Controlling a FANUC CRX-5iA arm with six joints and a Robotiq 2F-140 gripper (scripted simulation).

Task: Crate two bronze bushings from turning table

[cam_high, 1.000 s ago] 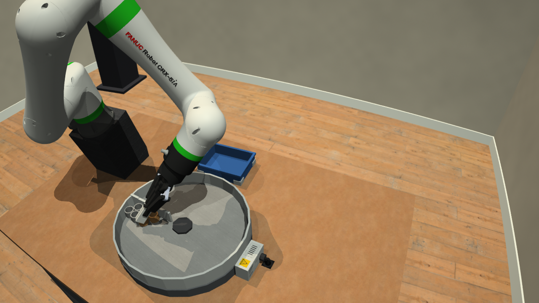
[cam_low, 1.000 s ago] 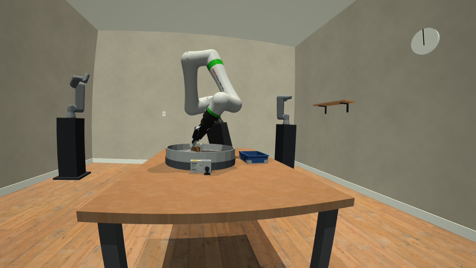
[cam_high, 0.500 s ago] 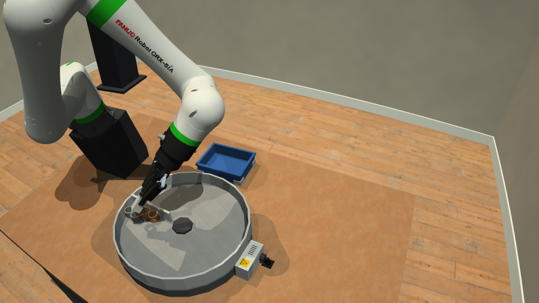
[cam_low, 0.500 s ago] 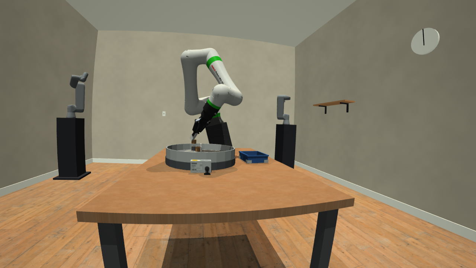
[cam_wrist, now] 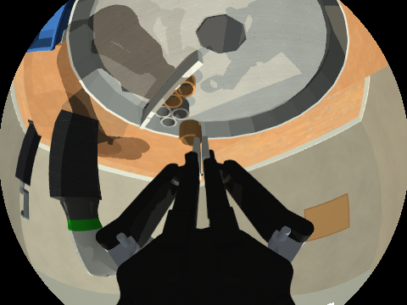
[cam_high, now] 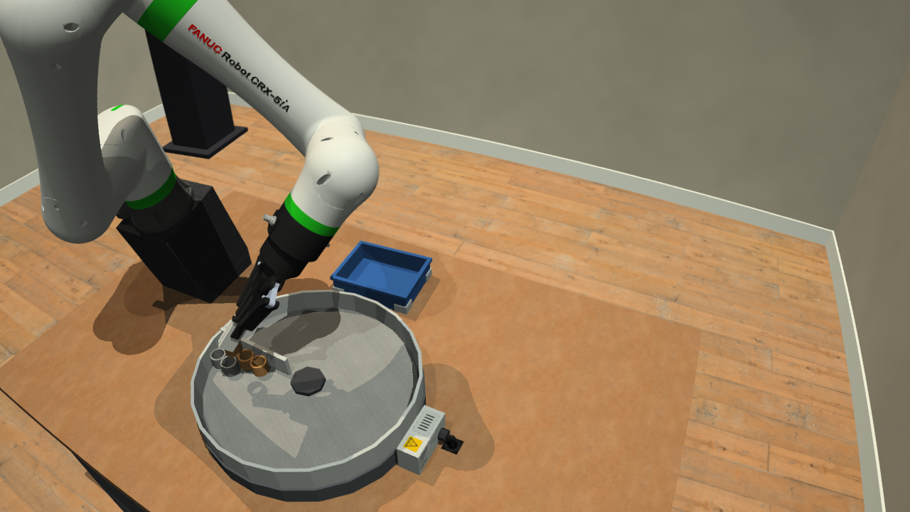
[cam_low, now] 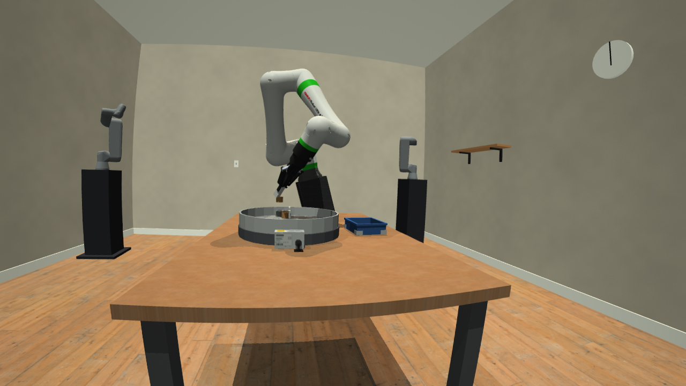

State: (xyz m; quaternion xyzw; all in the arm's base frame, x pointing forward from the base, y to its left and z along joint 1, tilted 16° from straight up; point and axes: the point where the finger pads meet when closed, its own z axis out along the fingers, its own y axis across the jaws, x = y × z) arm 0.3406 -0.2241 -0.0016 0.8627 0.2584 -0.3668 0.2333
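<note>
My hand is 390 mm to the right of the blue crate, 150 mm above it and 100 mm short of it. The rest, counted from my hand: grey turning table (130 mm below, 110 mm ahead, 40 mm to the left).
</note>
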